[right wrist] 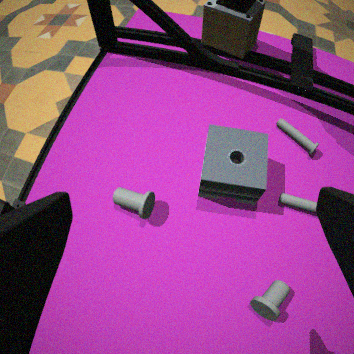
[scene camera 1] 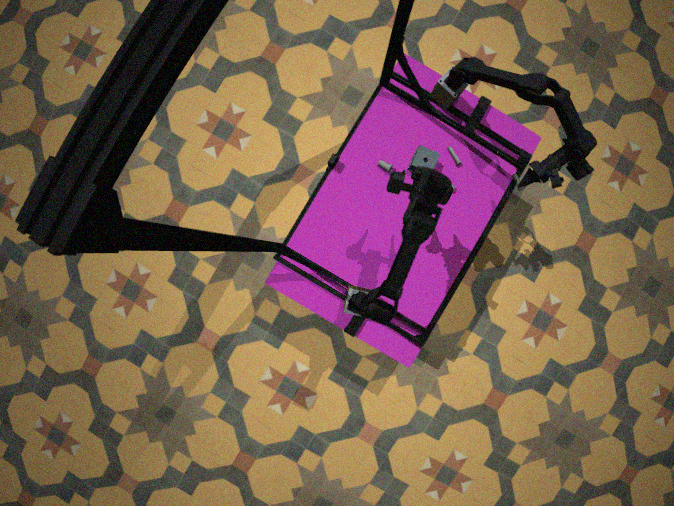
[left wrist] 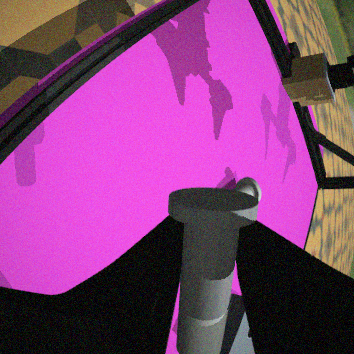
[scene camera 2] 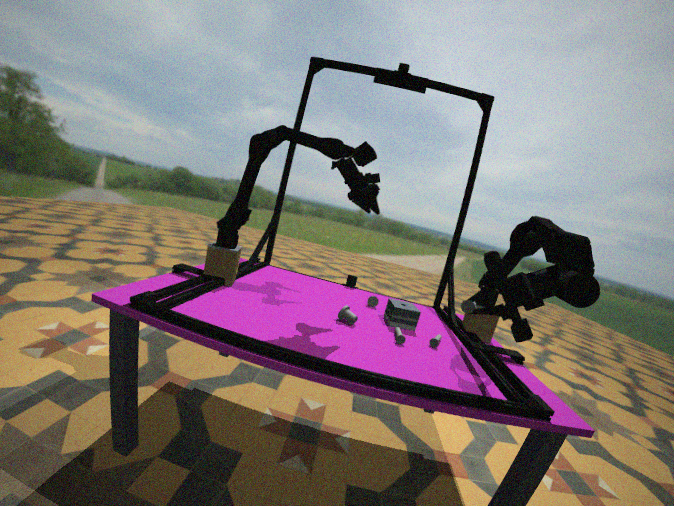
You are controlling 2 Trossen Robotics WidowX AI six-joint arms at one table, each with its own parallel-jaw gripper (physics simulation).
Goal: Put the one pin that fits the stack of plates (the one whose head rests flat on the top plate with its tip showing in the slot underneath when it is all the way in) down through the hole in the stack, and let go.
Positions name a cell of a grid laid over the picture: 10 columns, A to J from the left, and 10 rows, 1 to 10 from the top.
Labels:
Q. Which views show the left gripper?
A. Scene camera 1, the left wrist view and scene camera 2 only.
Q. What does the right gripper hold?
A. Nothing.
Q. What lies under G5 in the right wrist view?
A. A grey stack of plates.

